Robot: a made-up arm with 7 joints.
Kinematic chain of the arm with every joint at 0, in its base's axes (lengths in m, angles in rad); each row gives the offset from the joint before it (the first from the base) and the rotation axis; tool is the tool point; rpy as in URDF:
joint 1: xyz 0 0 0 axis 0.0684 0.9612 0.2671
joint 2: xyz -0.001 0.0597 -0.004 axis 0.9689 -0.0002 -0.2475
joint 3: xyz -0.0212 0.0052 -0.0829 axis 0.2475 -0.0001 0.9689
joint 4: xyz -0.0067 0 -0.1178 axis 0.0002 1 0
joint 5: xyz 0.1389 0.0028 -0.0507 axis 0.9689 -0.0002 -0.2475
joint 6: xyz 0.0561 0 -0.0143 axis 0.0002 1 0
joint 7: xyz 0.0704 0 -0.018 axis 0.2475 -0.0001 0.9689
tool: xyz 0 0 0 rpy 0 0.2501 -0.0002
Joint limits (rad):
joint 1: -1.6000..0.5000
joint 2: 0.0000..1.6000
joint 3: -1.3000..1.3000
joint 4: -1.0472..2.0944
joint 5: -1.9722..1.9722
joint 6: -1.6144..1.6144
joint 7: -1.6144..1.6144
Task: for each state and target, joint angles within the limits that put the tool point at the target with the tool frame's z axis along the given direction. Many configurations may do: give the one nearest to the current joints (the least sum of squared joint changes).
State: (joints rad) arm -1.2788 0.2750 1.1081 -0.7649 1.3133 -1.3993 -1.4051
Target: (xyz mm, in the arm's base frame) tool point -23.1 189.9 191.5 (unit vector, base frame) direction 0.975 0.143 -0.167
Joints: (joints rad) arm -1.4966 1.1270 1.3000 -0.8069 1.9665 -1.2688 -1.4052
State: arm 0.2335 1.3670 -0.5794 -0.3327 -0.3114 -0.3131 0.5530
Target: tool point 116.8 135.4 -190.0 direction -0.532 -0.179 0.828
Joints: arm 0.2904 1.4945 -0.4592 -0.3738 0.0091 -1.0487 0.5530
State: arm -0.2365 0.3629 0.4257 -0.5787 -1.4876 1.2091 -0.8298
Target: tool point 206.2 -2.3 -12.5 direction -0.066 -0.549 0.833
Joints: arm -0.6752 0.8979 -0.1992 -0.9925 -0.9366 1.1567 -0.8298
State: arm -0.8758 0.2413 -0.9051 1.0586 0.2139 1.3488 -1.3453
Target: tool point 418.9 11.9 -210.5 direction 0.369 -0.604 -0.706
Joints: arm -1.2407 0.1446 -1.3000 1.3041 0.8063 1.0232 -1.3454
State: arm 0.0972 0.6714 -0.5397 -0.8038 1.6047 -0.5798 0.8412
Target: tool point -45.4 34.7 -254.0 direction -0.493 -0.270 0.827
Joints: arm 0.5000 1.0960 -0.8902 -0.4905 0.8224 -0.5495 0.8412
